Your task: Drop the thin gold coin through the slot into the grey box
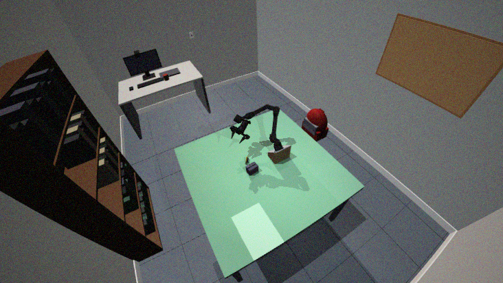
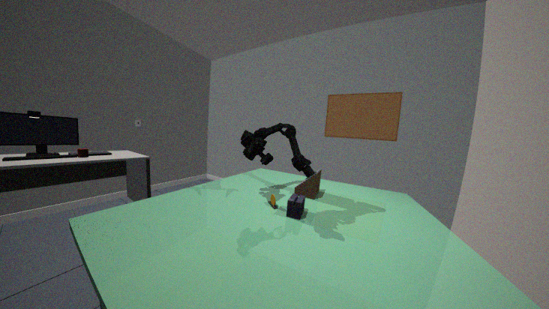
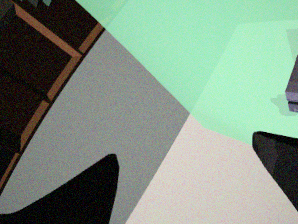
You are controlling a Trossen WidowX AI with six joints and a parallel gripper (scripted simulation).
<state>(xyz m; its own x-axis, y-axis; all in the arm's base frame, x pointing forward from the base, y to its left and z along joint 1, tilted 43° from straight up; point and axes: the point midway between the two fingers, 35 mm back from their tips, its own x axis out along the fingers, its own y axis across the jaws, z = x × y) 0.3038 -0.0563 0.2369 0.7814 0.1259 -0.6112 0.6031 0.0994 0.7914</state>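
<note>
Now: gripper tip 21 cm above the thin gold coin, 7 cm to the right of it and 6 cm past it.
</note>
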